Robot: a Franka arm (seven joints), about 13 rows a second.
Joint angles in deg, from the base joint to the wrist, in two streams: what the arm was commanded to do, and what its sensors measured. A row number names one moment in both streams.
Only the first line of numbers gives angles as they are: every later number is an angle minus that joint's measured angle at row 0.
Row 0, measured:
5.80, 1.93, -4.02, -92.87, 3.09, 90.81, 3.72
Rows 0 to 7, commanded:
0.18, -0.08, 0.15, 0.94, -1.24, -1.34, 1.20
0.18, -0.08, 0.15, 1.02, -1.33, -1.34, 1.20
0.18, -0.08, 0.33, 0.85, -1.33, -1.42, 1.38
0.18, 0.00, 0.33, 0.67, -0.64, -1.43, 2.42
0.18, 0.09, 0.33, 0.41, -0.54, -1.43, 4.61
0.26, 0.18, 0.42, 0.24, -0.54, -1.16, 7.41
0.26, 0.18, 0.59, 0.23, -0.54, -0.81, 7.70
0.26, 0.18, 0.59, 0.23, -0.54, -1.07, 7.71
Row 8, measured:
0.06, 0.16, 0.31, -0.10, 0.00, -0.42, 5.07
